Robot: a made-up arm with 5 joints. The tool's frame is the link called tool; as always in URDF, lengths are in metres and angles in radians. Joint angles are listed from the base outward. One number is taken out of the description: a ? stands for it. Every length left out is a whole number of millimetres.
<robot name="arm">
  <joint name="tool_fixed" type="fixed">
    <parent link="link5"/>
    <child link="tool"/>
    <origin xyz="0 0 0" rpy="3.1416 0 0"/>
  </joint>
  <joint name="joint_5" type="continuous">
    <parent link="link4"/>
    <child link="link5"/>
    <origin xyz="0.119 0 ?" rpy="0 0 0"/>
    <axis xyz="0 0 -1"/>
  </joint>
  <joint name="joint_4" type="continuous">
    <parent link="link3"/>
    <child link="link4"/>
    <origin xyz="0.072 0 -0.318" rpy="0 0 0"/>
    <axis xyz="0 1 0"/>
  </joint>
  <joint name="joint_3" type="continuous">
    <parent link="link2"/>
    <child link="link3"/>
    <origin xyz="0.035 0 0.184" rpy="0 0 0"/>
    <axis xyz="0 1 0"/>
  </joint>
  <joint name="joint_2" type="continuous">
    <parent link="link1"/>
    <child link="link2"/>
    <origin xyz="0 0 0" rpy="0 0 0"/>
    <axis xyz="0 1 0"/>
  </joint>
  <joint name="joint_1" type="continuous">
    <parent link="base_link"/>
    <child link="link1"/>
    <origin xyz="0 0 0.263" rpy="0 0 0"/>
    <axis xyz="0 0 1"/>
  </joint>
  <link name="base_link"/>
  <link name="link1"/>
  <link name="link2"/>
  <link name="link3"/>
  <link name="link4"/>
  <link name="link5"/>
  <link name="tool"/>
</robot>
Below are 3 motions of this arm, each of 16 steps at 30 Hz.
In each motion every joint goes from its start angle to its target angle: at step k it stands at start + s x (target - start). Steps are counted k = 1, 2, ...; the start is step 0. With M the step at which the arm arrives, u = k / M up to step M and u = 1 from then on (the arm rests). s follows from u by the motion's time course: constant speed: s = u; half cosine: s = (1 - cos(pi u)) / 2; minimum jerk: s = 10 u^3 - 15 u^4 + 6 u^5.
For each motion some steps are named. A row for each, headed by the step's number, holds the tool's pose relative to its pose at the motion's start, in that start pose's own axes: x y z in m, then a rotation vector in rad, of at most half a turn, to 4 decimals.
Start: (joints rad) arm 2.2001 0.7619 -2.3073 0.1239 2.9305
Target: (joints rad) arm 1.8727 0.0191 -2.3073 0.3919 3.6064
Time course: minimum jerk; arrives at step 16
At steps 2, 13, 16:
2: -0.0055 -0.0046 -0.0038 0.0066 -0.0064 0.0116
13: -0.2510 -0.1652 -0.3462 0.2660 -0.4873 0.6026
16: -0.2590 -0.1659 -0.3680 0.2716 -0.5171 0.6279

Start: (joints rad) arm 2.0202 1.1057 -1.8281 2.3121 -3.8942
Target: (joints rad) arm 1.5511 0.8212 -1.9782 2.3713 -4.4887
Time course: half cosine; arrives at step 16
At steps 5, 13, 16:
5: 0.0412 -0.0064 -0.0216 -0.0104 -0.1332 -0.1295
13: 0.1925 -0.0328 -0.0460 0.0683 -0.5453 -0.4650
16: 0.2121 -0.0359 -0.0441 0.0890 -0.5930 -0.4976

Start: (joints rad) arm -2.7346 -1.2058 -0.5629 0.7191 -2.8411
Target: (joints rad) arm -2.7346 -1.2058 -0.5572 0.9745 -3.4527
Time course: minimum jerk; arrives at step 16
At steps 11, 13, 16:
11: 0.0341 -0.0106 0.0231 0.0108 0.2161 -0.4996
13: 0.0399 -0.0124 0.0260 0.0024 0.2519 -0.5787
16: 0.0421 -0.0131 0.0271 -0.0014 0.2652 -0.6081

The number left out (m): -0.151
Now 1 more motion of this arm.
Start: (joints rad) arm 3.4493 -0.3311 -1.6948 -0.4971 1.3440
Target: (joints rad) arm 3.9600 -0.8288 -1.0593 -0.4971 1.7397
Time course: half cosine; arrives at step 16
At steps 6, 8, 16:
6: -0.0312 -0.0088 -0.0220 -0.0264 -0.1000 0.2485
8: -0.0486 -0.0139 -0.0388 -0.0484 -0.1635 0.4002
16: -0.0871 -0.0243 -0.0920 -0.1278 -0.3346 0.7865

